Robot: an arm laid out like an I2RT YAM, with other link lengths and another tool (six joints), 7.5 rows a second.
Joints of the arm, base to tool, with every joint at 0 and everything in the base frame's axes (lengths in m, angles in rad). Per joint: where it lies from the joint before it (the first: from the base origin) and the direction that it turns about. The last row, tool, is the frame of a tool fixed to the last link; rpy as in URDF.
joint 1: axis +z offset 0 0 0.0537
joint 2: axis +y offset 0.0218 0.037 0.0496
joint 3: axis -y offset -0.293 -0.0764 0
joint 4: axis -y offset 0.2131 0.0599 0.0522
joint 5: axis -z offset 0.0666 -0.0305 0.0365
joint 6: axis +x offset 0.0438 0 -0.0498
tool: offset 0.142 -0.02 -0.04 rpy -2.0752 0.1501 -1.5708
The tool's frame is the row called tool.
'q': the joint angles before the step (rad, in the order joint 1, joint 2, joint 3, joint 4, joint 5, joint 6). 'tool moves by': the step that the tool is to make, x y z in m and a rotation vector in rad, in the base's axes. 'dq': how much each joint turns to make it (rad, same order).
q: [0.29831, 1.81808, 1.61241, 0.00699, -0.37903, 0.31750]
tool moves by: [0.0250, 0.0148, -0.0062, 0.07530, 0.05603, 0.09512]
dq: [-0.03651, 0.13902, 0.16265, -0.02759, -0.14653, 0.06653]
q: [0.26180, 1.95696, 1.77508, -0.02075, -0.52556, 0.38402]
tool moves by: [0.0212, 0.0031, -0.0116, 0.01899, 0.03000, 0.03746]
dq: [-0.02276, 0.10434, 0.12030, -0.03243, -0.06429, 0.01492]
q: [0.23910, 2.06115, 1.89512, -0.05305, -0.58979, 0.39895]
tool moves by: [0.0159, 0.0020, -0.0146, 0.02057, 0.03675, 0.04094]
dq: [-0.02107, 0.09425, 0.10405, -0.03124, -0.06684, 0.01661]
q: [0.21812, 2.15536, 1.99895, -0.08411, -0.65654, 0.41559]
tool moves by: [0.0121, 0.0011, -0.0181, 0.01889, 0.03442, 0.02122]
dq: [-0.01328, 0.07209, 0.05430, 0.00126, -0.03976, 0.02104]
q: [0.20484, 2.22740, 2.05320, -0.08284, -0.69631, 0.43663]
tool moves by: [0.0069, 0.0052, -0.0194, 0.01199, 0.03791, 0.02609]
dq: [-0.00227, 0.06326, 0.04434, -0.00614, -0.03251, 0.01474]
